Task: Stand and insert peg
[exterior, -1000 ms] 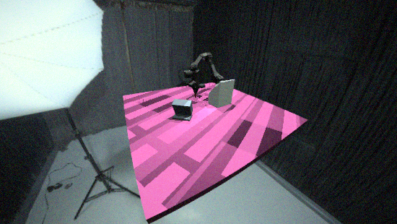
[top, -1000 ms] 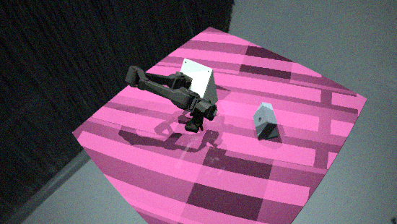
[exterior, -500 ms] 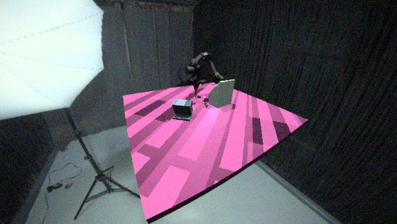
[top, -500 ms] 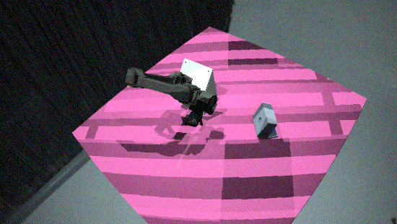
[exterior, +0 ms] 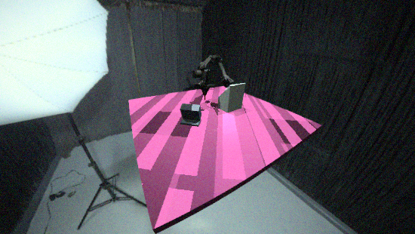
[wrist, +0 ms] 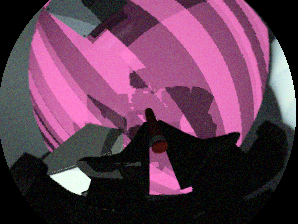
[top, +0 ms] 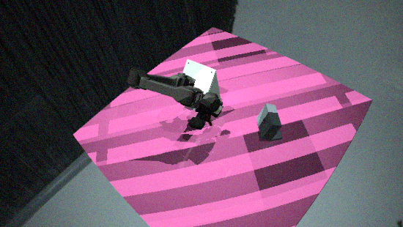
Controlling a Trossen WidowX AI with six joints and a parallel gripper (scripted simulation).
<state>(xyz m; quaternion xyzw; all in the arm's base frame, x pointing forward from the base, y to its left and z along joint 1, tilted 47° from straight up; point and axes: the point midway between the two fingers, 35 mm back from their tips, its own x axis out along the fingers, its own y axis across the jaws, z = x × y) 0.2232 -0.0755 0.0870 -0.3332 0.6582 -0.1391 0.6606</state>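
My gripper tip is 230 mm short of the grey sloped panel, 180 mm to the right of it and 40 mm above it. From my gripper tip the other things lie so: peg (20 mm above).
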